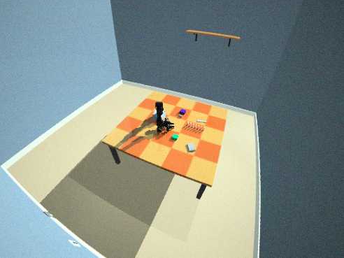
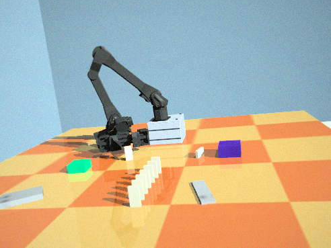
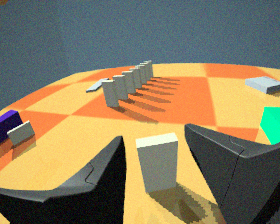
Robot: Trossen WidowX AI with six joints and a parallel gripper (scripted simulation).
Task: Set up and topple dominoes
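The purple block lies 50 mm behind my gripper tip, 340 mm to the left of it and 30 mm below it. Also, from my gripper tip: green block: 90 mm ahead, 140 mm to the right, 30 mm below.
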